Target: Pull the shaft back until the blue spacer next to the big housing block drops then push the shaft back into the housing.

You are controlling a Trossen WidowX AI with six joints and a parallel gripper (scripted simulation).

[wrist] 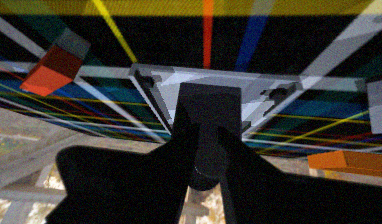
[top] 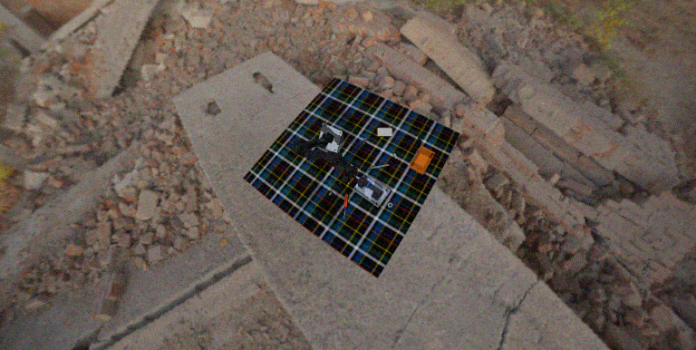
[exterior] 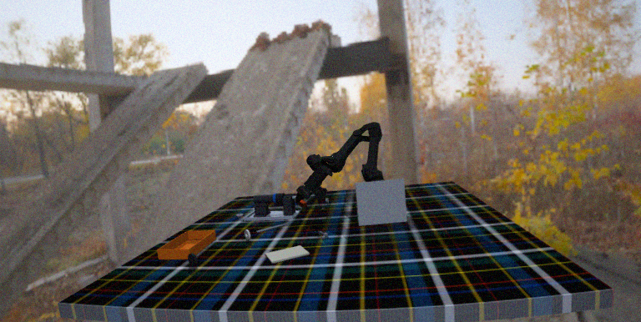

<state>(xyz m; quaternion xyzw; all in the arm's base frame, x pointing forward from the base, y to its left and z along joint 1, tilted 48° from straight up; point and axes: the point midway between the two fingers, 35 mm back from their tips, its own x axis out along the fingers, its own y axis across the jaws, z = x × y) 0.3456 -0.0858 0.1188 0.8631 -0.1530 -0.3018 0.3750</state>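
The shaft is 60 mm ahead of my gripper tip and 20 mm above it. Round my gripper tip: orange tray: 310 mm ahead, 410 mm to the left, 50 mm below; then pale flat pad: 70 mm behind, 480 mm to the left, 50 mm below; then blue spacer: 100 mm ahead, 20 mm above.
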